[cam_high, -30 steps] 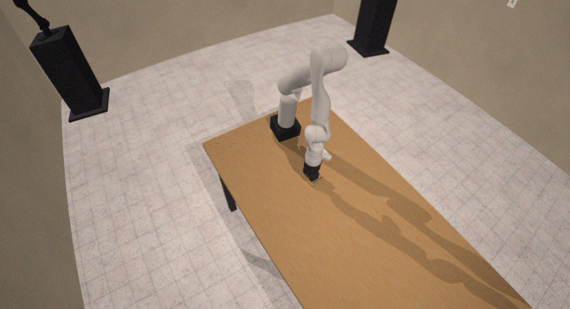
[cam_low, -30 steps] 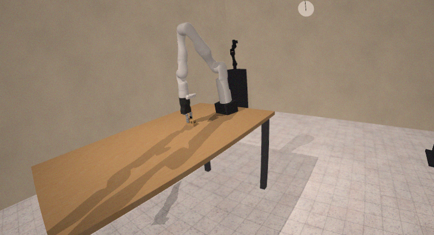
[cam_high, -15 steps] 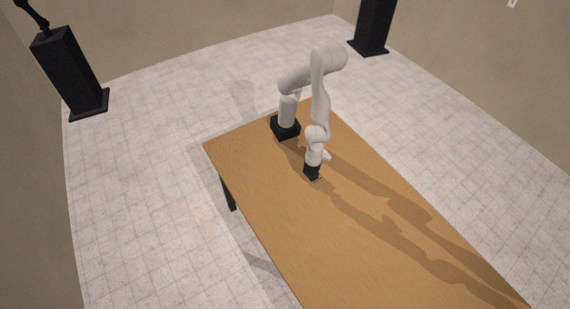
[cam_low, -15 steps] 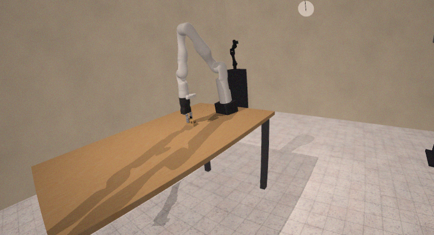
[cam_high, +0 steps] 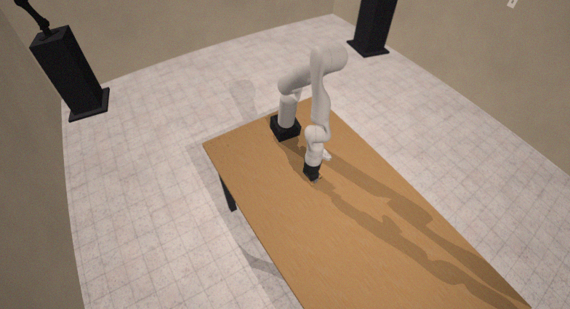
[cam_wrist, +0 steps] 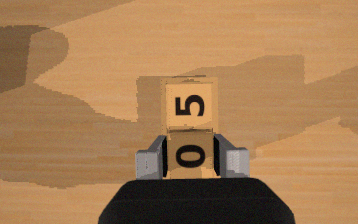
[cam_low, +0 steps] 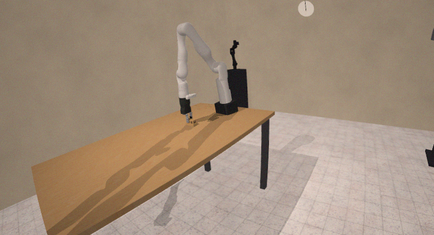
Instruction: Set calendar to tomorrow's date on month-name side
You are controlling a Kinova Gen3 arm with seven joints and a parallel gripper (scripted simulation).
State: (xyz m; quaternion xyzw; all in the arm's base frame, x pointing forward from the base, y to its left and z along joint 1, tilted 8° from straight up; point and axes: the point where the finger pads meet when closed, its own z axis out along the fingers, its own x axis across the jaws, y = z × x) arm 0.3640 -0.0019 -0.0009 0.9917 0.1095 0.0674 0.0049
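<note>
My hand is 10 mm above the wooden date cube. From my hand the other things lie so: wooden tray 30 mm below, 10 mm to the left.
</note>
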